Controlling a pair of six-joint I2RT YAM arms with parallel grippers.
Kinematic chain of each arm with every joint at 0, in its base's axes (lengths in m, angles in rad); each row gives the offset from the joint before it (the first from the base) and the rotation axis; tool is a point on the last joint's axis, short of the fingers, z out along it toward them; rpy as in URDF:
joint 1: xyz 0 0 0.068 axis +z
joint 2: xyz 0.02 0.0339 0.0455 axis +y
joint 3: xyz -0.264 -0.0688 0 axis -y
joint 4: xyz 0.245 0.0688 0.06 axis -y
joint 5: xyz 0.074 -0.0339 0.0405 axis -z
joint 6: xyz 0.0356 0 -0.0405 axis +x
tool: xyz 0 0 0 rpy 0 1.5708 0
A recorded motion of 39 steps. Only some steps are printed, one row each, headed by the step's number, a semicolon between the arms.
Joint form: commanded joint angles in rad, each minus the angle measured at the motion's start. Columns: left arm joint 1, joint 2, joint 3, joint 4, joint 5, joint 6; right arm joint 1, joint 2, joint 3, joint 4, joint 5, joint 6.
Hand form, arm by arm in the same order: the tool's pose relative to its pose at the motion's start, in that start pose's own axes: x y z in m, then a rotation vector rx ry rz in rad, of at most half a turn. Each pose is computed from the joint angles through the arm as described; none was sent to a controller.
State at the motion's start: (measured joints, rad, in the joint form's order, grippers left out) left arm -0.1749 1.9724 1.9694 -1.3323 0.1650 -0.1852; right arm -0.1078 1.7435 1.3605 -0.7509 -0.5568 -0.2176
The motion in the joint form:
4: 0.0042 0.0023 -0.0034 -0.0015 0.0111 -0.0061; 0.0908 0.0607 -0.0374 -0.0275 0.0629 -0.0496
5: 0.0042 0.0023 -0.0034 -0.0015 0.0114 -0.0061; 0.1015 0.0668 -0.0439 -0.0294 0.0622 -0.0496
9: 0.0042 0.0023 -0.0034 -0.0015 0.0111 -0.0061; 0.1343 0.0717 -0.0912 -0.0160 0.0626 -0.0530
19: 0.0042 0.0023 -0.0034 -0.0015 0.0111 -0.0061; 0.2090 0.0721 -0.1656 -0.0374 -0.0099 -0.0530
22: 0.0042 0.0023 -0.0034 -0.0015 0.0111 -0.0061; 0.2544 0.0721 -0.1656 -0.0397 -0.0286 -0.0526
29: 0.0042 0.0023 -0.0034 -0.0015 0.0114 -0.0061; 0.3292 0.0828 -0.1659 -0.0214 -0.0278 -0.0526
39: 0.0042 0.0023 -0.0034 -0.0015 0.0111 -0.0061; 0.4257 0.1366 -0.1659 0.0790 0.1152 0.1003
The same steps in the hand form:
4: 0.0000 0.0016 0.0015 0.0088 0.0082 -0.0114; 0.0149 0.0143 0.0404 -0.0075 0.1537 -0.0597
5: 0.0000 0.0015 0.0015 0.0091 0.0082 -0.0114; 0.0172 0.0165 0.0449 -0.0156 0.1699 -0.0613
9: 0.0000 0.0016 0.0015 0.0088 0.0082 -0.0114; 0.0294 0.0234 0.0585 -0.0366 0.2155 -0.0726
19: 0.0000 0.0016 0.0015 0.0088 0.0082 -0.0114; 0.0531 0.0459 0.0777 -0.1514 0.3114 -0.0760
22: 0.0000 0.0016 0.0015 0.0088 0.0082 -0.0114; 0.0541 0.0604 0.0838 -0.1882 0.3285 -0.1081
29: 0.0000 0.0015 0.0015 0.0091 0.0082 -0.0114; 0.0566 0.0820 0.0968 -0.2175 0.3538 -0.1726
39: 0.0000 0.0016 0.0015 0.0088 0.0082 -0.0114; 0.0599 0.1009 0.1270 -0.0870 0.3766 -0.1503

